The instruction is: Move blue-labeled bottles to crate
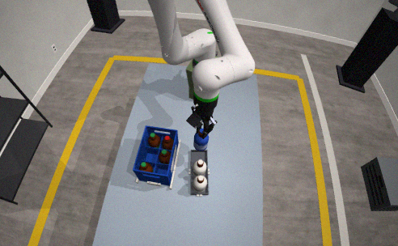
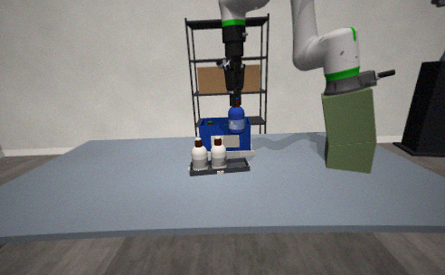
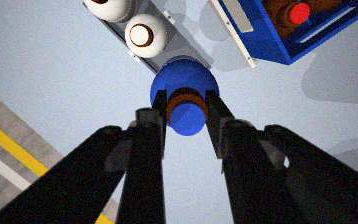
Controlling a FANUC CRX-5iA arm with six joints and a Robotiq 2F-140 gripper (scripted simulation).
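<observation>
Now: hand 80 mm above the blue-labeled bottle. The rest, counted from my hand: blue crate 100 mm ahead, 220 mm to the right, 250 mm below.
</observation>
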